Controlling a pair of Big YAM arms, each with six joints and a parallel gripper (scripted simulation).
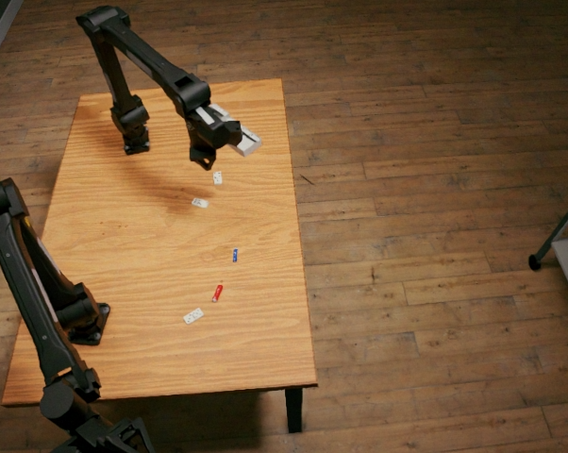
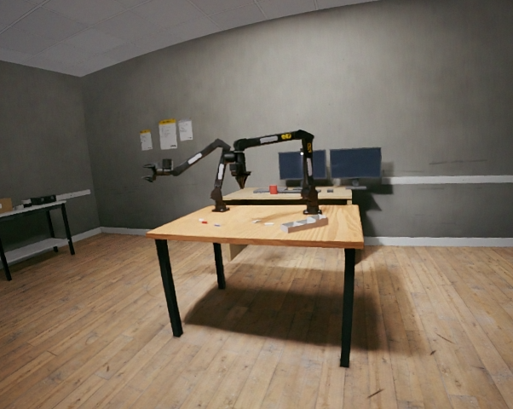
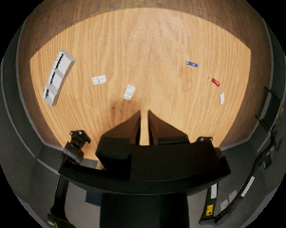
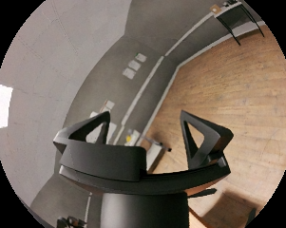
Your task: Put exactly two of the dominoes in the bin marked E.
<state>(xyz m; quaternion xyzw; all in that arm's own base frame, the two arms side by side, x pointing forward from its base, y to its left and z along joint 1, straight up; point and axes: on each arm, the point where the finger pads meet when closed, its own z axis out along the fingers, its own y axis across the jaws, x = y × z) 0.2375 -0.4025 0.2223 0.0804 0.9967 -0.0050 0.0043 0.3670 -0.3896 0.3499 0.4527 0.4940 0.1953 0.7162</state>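
The grey bin lies 1 cm ahead of my left hand, 36 cm to the left of it and 20 cm below it. Also, from my left hand: small blue piece (6 cm ahead, 15 cm to the right, 22 cm below); then small red piece (2 cm ahead, 28 cm to the right, 22 cm below).
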